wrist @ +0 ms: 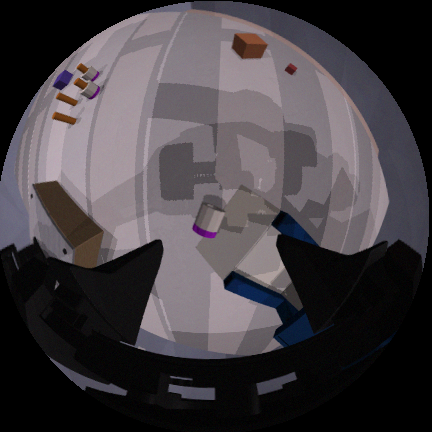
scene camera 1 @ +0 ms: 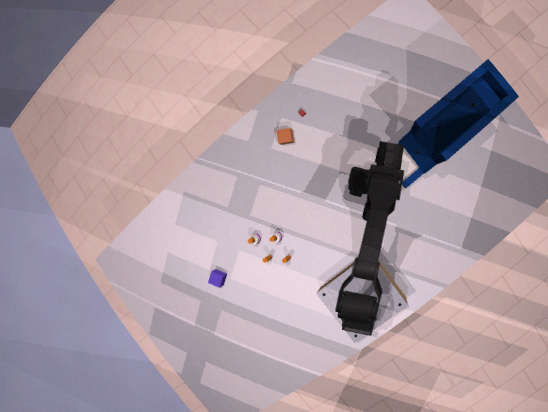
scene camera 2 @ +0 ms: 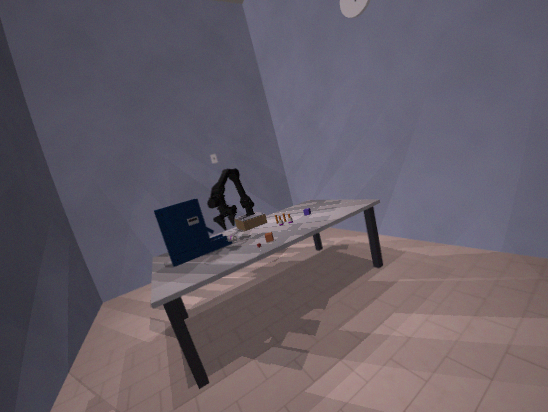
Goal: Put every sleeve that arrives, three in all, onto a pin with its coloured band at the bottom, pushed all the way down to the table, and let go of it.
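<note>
A light grey sleeve with a purple band at one end appears to lie on its side by the chute's mouth; the arm hides it in scene camera 1. My gripper is open and empty above the table, the sleeve showing between and beyond its fingertips in the wrist view. Two sleeves stand on orange pins, purple bands at the bottom: one sleeve and another sleeve. One bare pin and another bare pin stand beside them.
The blue chute stands beside the gripper. An orange block and a small red cube lie across the table. A purple cube lies beyond the pins. The wood-sided base carries the arm.
</note>
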